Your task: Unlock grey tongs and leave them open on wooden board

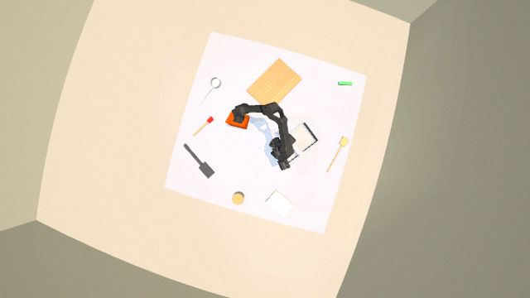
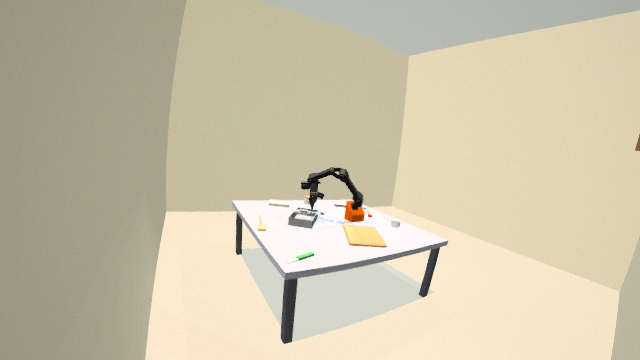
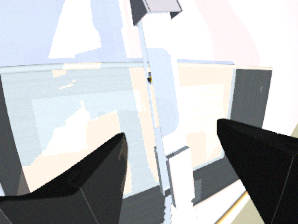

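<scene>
Right now my gripper tip is 7 cm short of the roasting tin, 7 cm above it and 1 cm to the right of it. From my gripper tip the other things lie so: red-tipped spatula (61 cm behind, 9 cm below, 3 cm to the right); white block (44 cm to the right, 10 cm ahead, 8 cm below); wooden board (40 cm to the left, 20 cm behind, 9 cm below).
</scene>
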